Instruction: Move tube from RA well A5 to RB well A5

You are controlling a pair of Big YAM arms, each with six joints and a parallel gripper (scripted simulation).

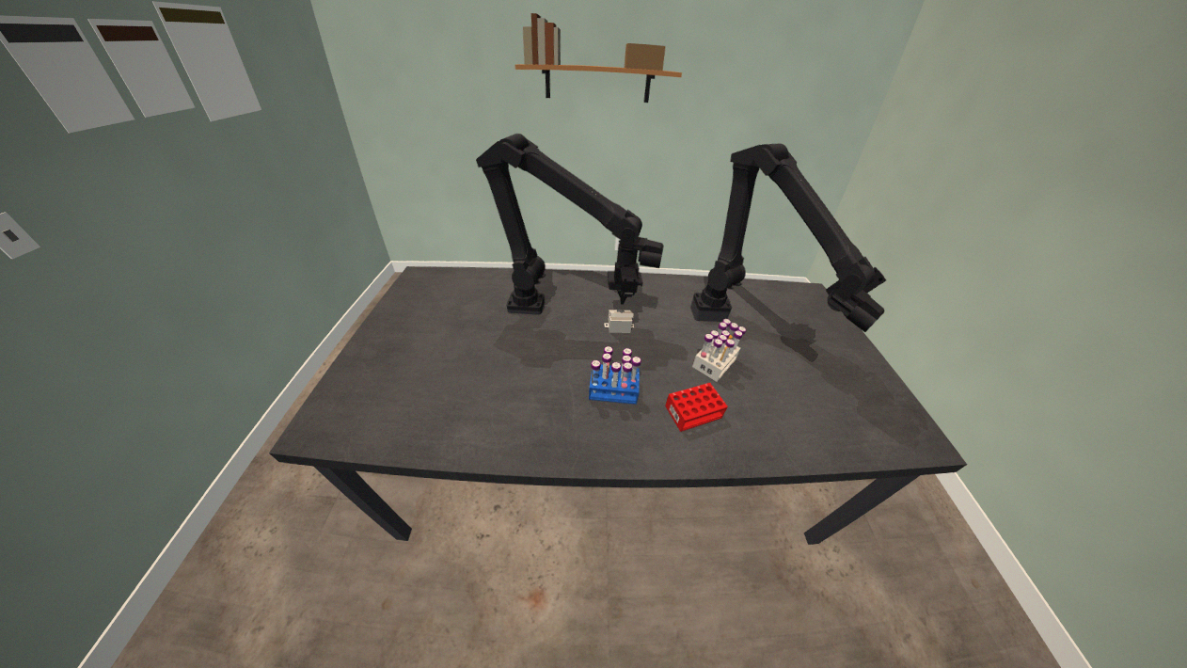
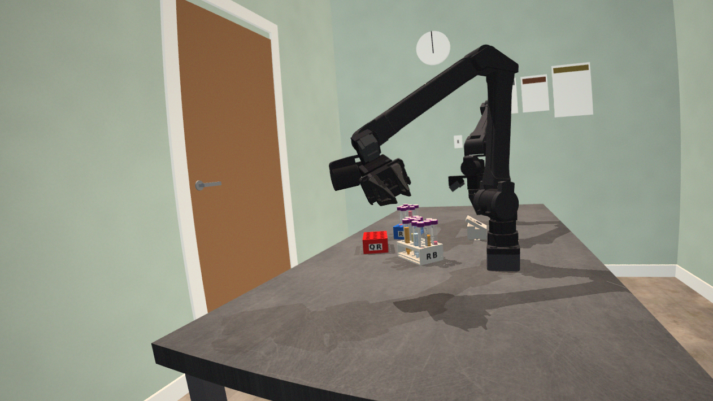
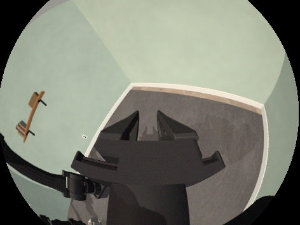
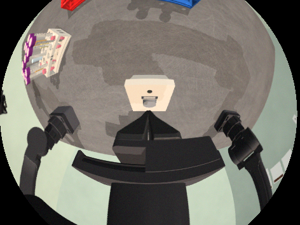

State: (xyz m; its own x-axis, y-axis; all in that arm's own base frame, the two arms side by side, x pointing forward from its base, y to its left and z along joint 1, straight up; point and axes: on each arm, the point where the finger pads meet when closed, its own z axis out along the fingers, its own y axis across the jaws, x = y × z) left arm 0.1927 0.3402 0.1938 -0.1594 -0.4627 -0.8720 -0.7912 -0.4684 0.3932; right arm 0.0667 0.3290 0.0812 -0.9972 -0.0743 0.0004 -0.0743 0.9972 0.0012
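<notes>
Now: right hand 5 cm above the done box. The rest, counted from my right hand: white rack 17 cm ahead, 29 cm to the left, 7 cm below; then rack RA 28 cm ahead, 3 cm to the right, 7 cm below; then tube 19 cm ahead, 23 cm to the left, 3 cm below.
</notes>
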